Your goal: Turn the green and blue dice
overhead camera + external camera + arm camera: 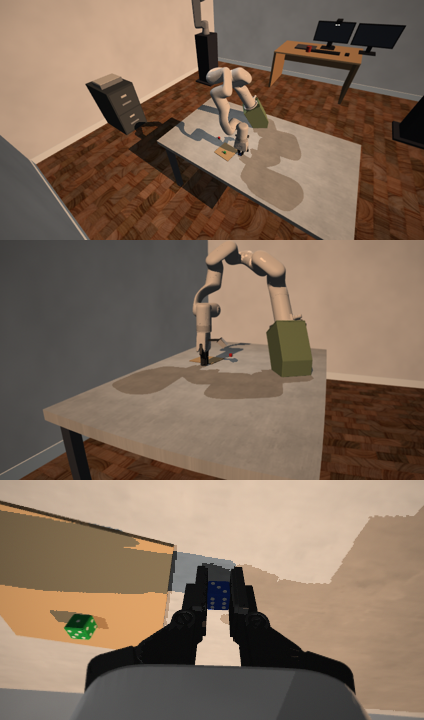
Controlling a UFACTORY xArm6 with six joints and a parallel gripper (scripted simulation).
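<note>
Right now my hand is 110 mm to the left of the tan mat, 40 mm short of it and 20 mm above it. Round my hand: blue die: 10 mm below, 10 mm ahead; green die: 110 mm to the right, 60 mm ahead, 10 mm below; red die: 240 mm to the right, 40 mm behind, 20 mm below.
</note>
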